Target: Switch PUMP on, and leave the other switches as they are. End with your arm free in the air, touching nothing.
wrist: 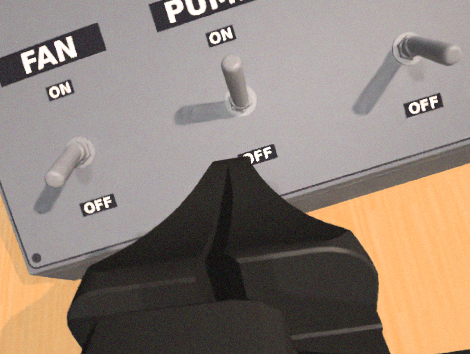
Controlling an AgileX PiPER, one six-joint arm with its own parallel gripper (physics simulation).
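The PUMP switch lever [236,82] stands at the upper middle, with its tip toward its ON label [221,36]. My gripper [234,182] is shut with nothing between its fingers. Its tips are below the PUMP lever in the view, apart from it, and cover part of the PUMP OFF label [260,154]. The FAN lever [65,165] at the left points down and left, away from its ON label [60,90]. Another lever [432,49] at the upper right points right; its name label does not show. The height of my fingertips over the panel is hard to tell.
The grey switch panel [150,165] fills the upper part of the view. Its near edge runs from the lower left up to the right, passing behind my gripper. The wooden table top [420,240] lies beyond that edge. A screw [36,258] marks the panel's lower left corner.
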